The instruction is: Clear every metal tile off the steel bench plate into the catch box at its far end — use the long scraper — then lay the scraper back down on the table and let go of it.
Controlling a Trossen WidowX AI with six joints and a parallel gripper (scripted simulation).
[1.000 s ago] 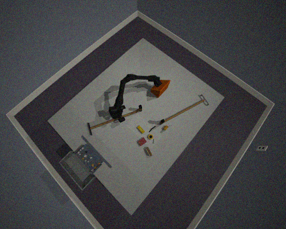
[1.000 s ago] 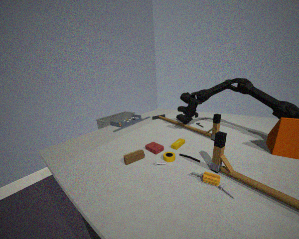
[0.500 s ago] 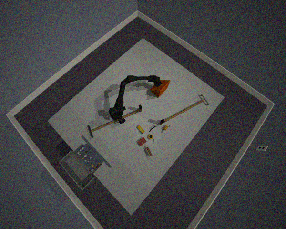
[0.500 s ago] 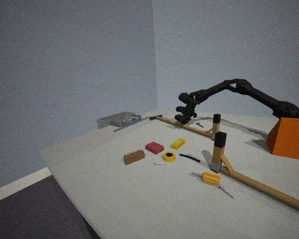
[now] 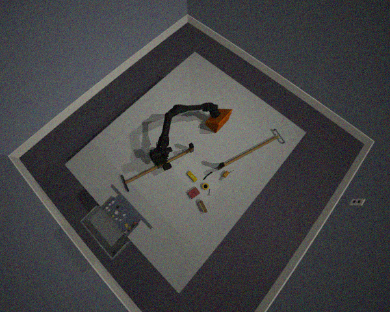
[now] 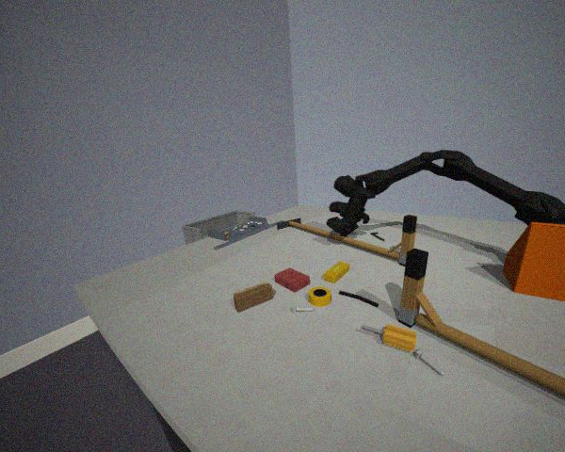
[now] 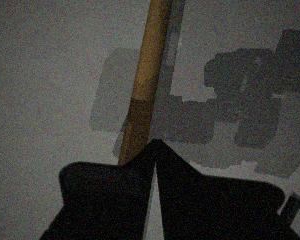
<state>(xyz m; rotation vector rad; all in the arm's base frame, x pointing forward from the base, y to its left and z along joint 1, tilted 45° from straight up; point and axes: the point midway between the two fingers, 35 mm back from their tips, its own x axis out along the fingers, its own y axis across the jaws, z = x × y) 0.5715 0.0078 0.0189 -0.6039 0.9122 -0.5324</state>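
My gripper tip is 20 mm short of the long scraper, 20 mm to the right of it and 50 mm below it. Also, from my gripper tip: red block 50 mm behind, 350 mm to the left; hex key 90 mm behind, 130 mm to the right, 10 mm below; yellow block 110 mm behind, 250 mm to the left, 10 mm above.
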